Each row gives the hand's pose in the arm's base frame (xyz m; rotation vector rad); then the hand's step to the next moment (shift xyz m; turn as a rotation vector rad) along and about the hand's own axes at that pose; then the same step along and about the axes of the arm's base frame.
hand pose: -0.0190 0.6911 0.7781 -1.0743 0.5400 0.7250
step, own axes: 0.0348 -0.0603 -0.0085 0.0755 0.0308 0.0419
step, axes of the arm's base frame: 0.0678 -0.0161 0.0075 0.0282 0.0674 -0.0554
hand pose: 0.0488 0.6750 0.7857 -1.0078 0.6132 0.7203
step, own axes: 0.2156 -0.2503 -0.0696 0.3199 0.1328 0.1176
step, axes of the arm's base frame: 0.3186 -0.0962 -0.0567 0.1102 0.2321 -0.2603
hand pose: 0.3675 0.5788 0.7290 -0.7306 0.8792 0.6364
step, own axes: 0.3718 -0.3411 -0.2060 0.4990 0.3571 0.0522
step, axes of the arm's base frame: 0.3451 -0.2922 -0.3042 0.0011 0.3486 -0.5077
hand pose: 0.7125 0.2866 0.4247 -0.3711 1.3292 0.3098
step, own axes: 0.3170 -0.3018 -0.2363 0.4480 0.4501 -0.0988
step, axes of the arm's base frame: -0.0120 -0.3717 -0.3303 -0.1822 0.3666 -0.4954
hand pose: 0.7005 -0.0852 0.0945 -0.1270 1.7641 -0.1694
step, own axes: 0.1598 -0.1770 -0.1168 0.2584 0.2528 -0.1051
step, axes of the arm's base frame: -0.1476 -0.1974 -0.0988 -0.1523 0.2069 -0.2752
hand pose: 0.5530 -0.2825 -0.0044 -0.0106 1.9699 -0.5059
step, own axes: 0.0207 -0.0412 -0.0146 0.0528 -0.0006 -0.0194
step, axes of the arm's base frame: -0.0308 -0.0372 0.0019 -0.0406 -0.0060 -0.0385
